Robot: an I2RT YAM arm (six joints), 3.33 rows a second.
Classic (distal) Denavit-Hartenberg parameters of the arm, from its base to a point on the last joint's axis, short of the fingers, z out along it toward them. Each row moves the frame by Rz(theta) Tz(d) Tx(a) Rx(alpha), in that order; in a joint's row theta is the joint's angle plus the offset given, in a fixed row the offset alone. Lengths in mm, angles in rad.
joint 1: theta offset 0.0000  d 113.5  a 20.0  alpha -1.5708
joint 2: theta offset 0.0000  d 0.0  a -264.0  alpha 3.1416
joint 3: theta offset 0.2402  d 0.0  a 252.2  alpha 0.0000
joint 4: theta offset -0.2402  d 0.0  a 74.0  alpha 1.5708
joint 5: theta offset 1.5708  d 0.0  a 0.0  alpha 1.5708
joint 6: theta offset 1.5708  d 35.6  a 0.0  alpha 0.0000
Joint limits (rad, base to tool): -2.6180..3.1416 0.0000..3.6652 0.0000..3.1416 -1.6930..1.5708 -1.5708..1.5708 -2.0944..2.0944
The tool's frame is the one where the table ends.
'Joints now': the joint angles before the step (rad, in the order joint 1, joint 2, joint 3, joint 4, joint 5, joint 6). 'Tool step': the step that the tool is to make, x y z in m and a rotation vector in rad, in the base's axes. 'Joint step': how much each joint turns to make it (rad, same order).
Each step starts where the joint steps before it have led.
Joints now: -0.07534 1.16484 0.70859 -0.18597 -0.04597 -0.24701
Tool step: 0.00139 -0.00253 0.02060 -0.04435 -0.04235 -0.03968
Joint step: -0.00189 -0.01948 0.05567 -0.02974 0.05456 -0.01143
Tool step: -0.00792 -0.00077 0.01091 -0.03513 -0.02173 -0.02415
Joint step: -0.00003 -0.04573 0.00957 -0.03052 0.03851 -0.01451
